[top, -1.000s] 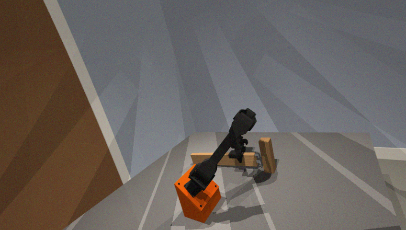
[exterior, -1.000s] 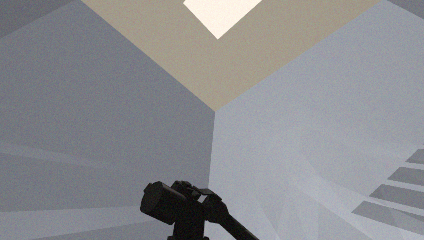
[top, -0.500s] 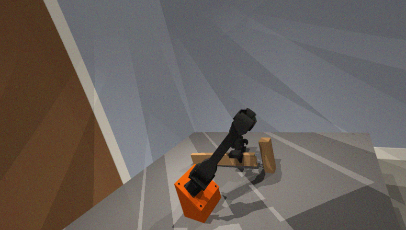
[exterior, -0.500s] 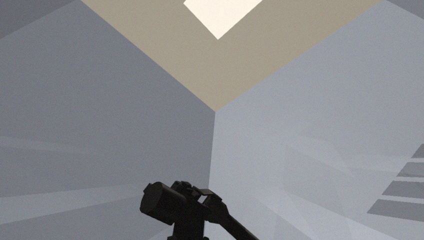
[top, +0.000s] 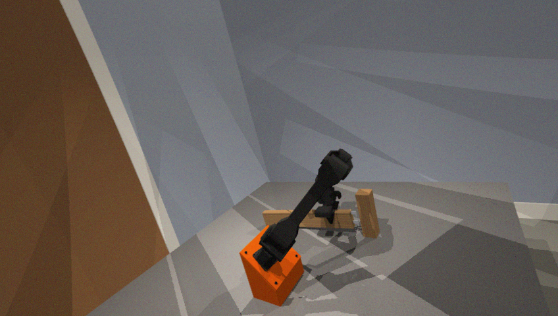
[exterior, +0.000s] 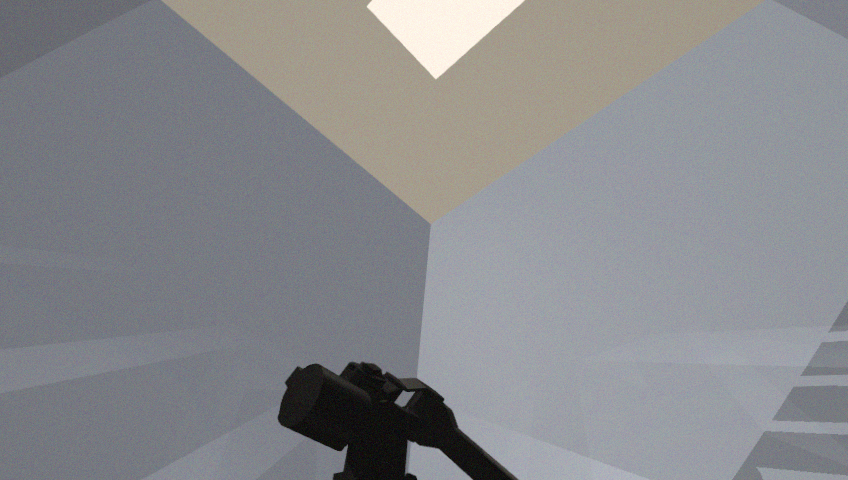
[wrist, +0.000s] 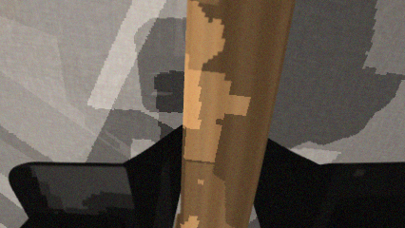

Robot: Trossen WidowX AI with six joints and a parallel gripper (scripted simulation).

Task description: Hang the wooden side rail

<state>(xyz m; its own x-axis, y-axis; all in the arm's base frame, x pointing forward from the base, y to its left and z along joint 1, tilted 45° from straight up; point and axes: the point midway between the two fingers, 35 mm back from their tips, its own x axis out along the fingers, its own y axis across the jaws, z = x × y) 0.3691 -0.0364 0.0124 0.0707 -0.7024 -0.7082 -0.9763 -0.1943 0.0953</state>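
Right now the wooden headboard post is 2 cm ahead of my gripper tip, 15 cm to the right of it and 4 cm above it.
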